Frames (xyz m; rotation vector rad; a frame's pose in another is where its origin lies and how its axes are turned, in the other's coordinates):
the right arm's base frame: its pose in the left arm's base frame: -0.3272 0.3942 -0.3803 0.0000 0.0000 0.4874
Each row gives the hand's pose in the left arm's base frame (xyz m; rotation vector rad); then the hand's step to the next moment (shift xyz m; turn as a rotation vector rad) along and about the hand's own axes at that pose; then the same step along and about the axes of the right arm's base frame.
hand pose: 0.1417 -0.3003 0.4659 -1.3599 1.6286 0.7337
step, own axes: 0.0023 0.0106 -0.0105 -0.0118 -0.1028 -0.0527
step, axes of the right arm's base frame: -0.0150 -0.0007 0.0018 0.0472 -0.0969 0.0433
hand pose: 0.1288 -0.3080 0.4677 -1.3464 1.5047 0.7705
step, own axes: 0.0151 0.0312 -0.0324 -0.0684 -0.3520 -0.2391
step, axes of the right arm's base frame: -0.0463 -0.0081 -0.0064 0.1284 -0.3622 0.1952
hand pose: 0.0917 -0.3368 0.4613 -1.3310 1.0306 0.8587
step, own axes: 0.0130 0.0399 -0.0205 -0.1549 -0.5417 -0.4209
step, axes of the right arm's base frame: -0.0394 0.0002 -0.0250 0.1552 -0.5904 0.3491
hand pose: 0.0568 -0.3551 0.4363 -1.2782 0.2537 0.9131
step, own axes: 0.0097 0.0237 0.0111 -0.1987 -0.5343 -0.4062
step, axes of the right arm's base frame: -0.0056 0.0192 -0.0194 0.1190 -0.5782 0.3762
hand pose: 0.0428 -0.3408 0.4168 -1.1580 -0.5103 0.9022
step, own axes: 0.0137 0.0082 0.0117 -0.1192 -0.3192 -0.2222
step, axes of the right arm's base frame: 0.0054 0.0184 -0.0049 0.0624 -0.3284 0.2319
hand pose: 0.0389 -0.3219 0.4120 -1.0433 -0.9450 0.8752
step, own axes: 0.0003 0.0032 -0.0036 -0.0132 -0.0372 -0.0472
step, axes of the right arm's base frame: 0.0027 -0.0014 -0.0038 0.0223 -0.0527 0.0226
